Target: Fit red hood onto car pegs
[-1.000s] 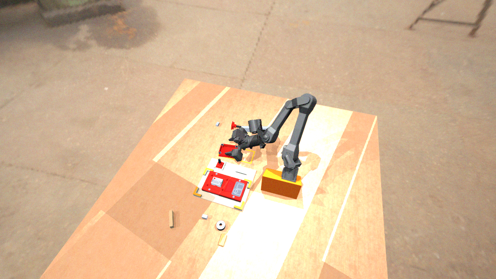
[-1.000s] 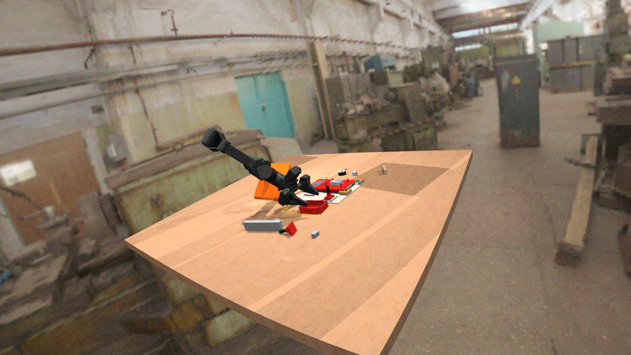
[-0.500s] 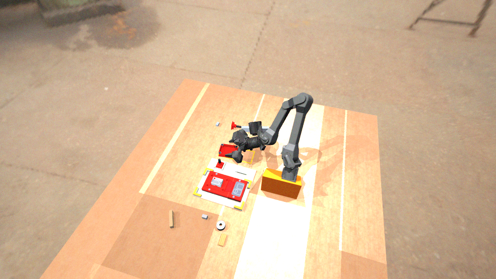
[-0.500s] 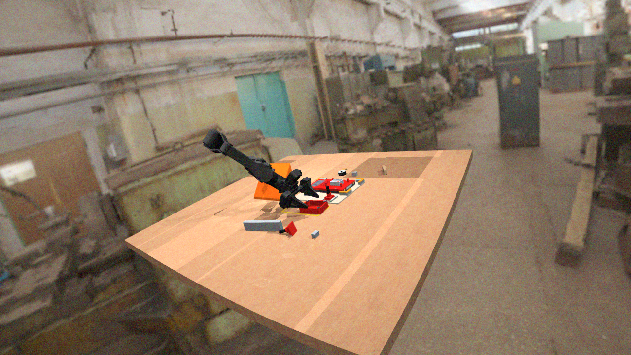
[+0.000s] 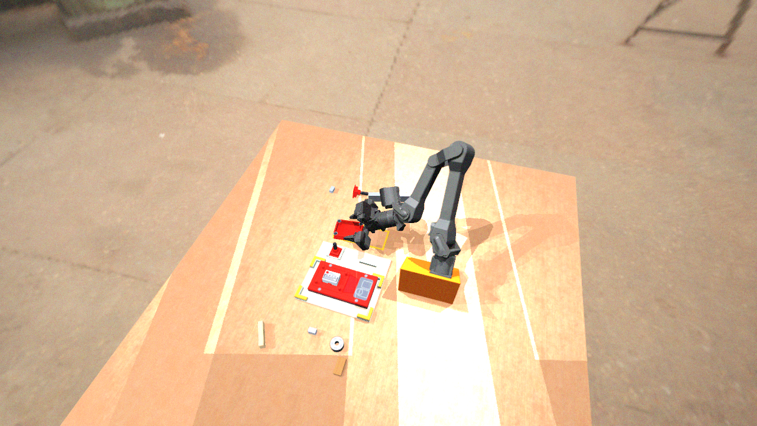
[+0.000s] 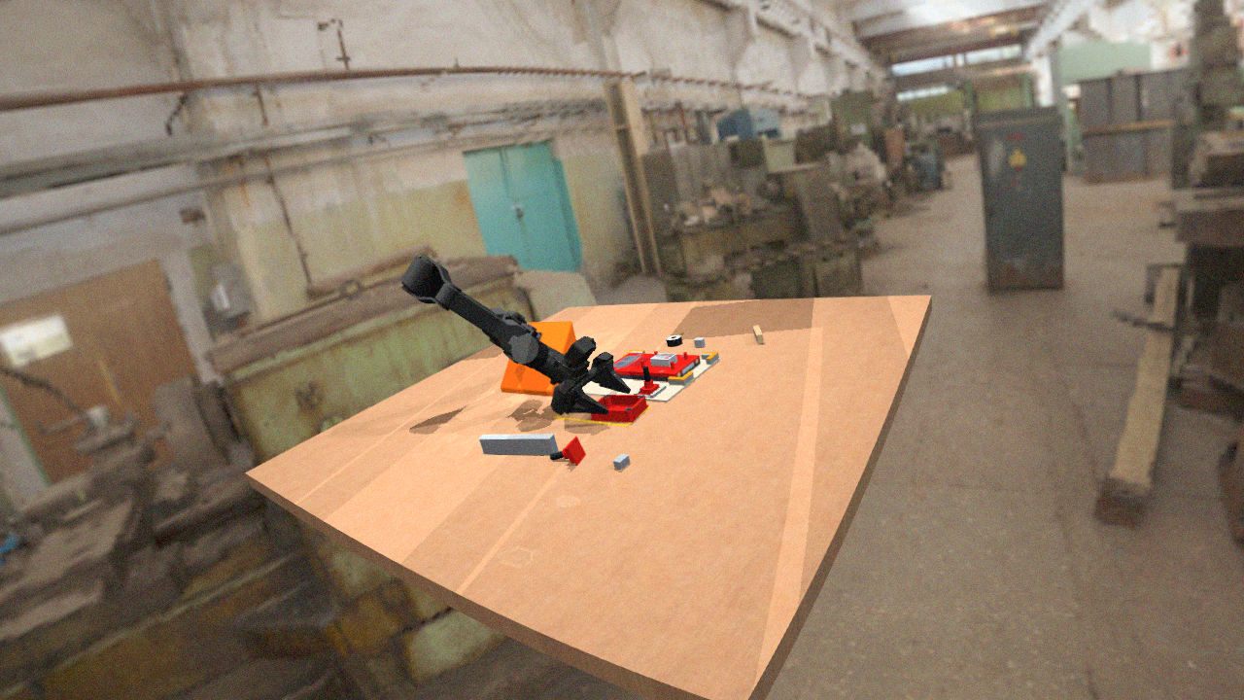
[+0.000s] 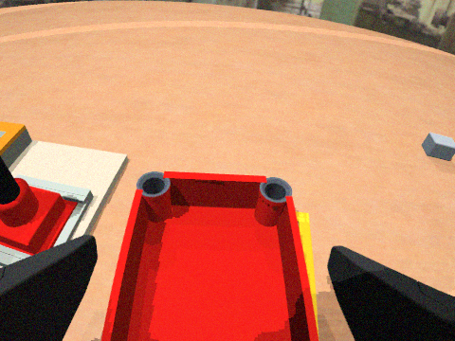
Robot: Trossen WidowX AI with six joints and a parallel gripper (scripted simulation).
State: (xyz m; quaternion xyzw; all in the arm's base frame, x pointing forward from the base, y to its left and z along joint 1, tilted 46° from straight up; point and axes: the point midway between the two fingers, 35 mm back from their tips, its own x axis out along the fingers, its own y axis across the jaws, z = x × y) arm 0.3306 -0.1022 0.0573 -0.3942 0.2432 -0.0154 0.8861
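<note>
Right now the red hood is 1 cm behind my gripper tip and 2 cm below it. Round my gripper tip: grey engine block: 3 cm behind, 21 cm to the left; grey bar: 9 cm behind, 19 cm to the right, 1 cm below.
</note>
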